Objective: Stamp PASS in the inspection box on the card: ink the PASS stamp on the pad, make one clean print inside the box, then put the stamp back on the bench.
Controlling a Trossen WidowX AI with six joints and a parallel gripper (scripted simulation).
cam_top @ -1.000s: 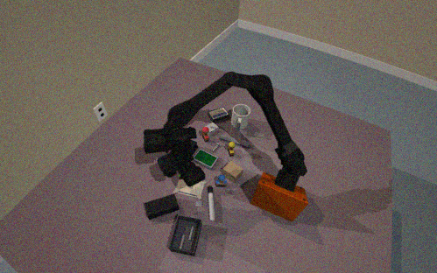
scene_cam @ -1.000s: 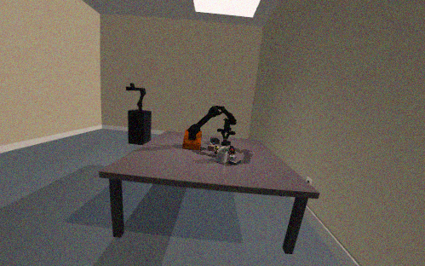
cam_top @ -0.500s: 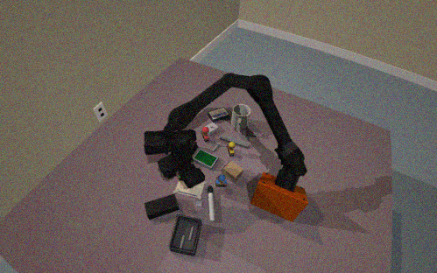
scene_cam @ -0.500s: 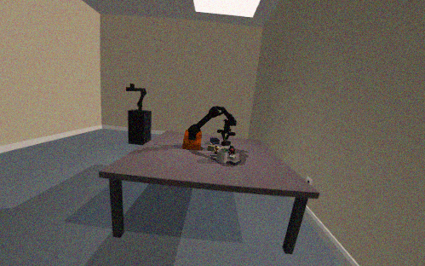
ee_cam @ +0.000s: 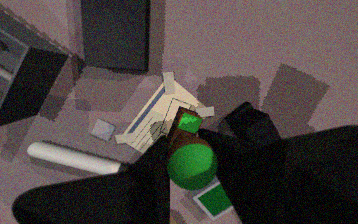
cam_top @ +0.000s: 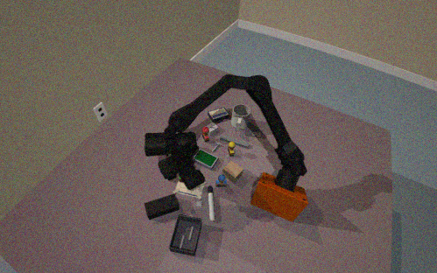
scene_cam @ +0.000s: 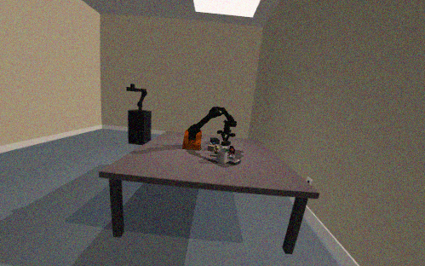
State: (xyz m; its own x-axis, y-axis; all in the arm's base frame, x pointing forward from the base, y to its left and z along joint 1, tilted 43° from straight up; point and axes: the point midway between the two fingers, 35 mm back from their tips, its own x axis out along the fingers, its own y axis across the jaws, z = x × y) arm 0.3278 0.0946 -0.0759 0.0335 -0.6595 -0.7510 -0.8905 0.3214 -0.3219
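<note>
The cream card is 2 cm behind my gripper tip and 7 cm below it. Also, from my gripper tip: black box (2 cm ahead, 12 cm to the left, 5 cm below); then green stamp (right at my gripper tip); then white marker (11 cm behind, 6 cm below).
</note>
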